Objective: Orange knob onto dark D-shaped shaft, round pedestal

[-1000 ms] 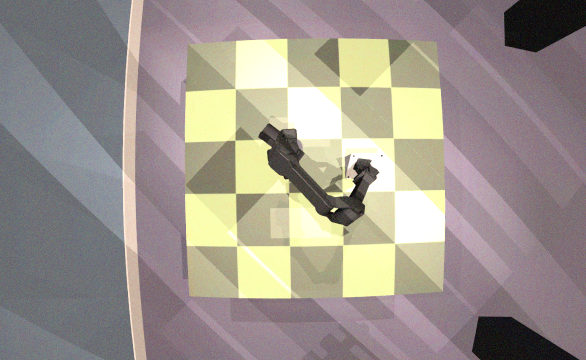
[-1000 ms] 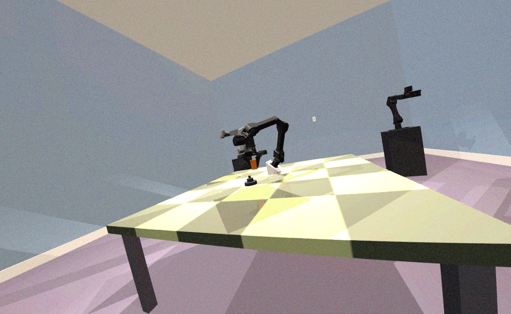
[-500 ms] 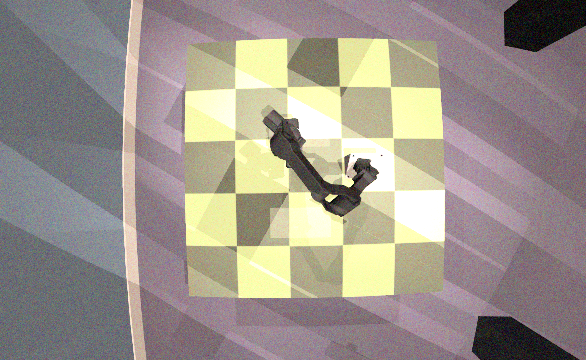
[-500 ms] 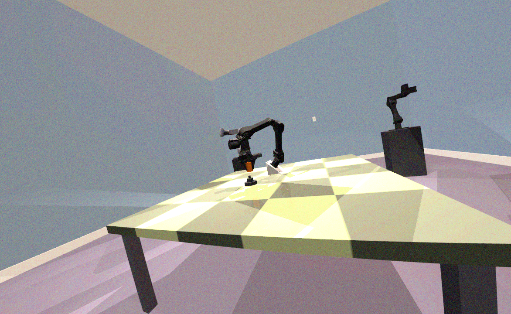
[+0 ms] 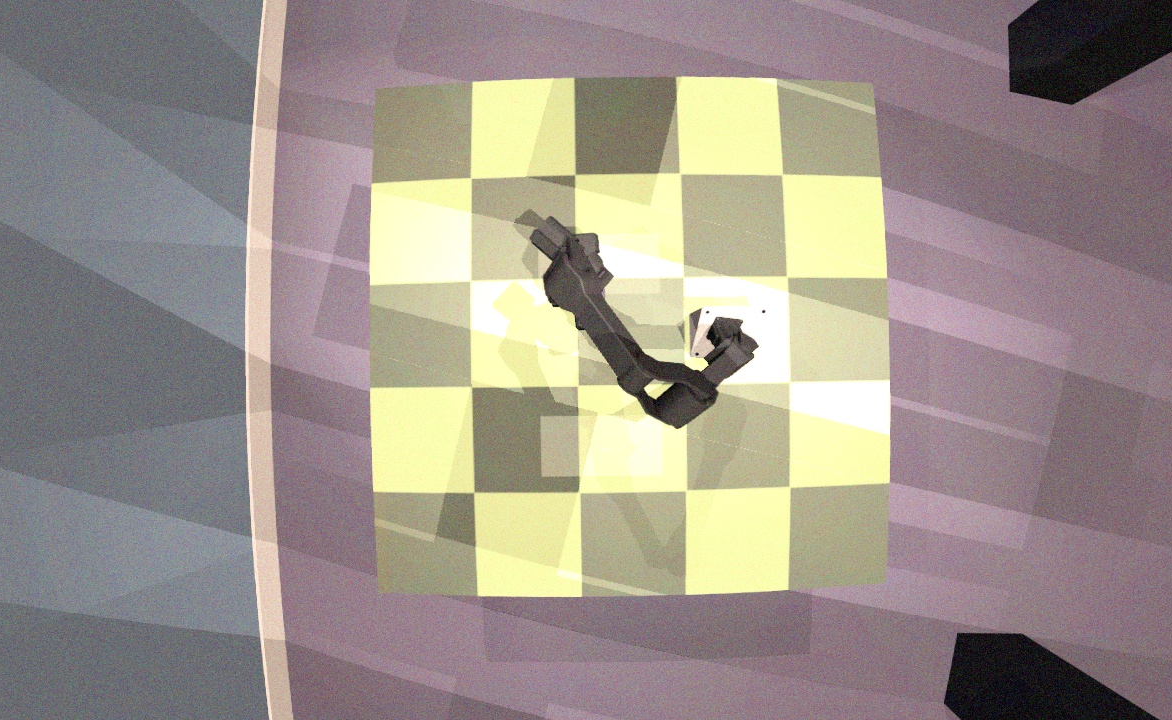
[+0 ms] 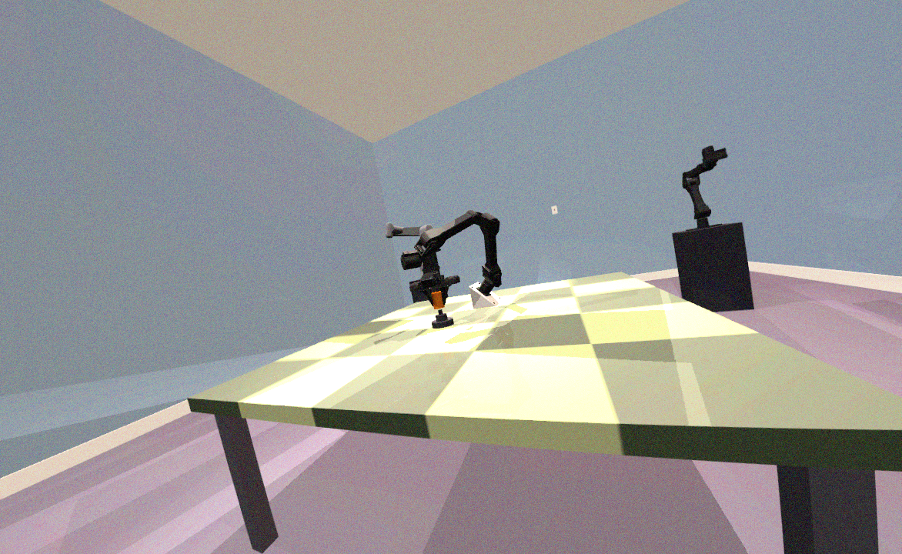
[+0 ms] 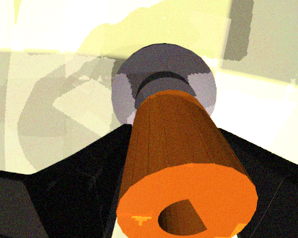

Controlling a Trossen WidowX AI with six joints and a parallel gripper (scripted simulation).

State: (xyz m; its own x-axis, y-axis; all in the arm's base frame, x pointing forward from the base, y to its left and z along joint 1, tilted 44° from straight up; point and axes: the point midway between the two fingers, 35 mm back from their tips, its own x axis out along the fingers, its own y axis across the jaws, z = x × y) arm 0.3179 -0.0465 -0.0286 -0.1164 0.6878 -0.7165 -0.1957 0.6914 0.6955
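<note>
Right now my gripper tip is 50 mm above the D-shaped shaft. The rest, counted from my gripper tip: orange knob (20 mm above).
</note>
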